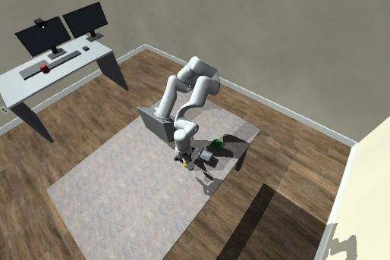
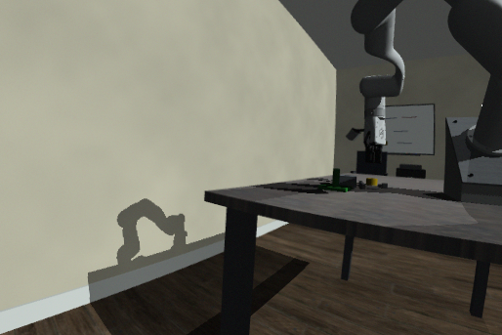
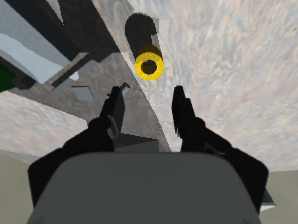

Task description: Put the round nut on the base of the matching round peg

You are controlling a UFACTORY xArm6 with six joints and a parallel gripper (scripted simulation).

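My hand is 12 cm to the right of the grey block, 8 cm short of it and 8 cm above it.
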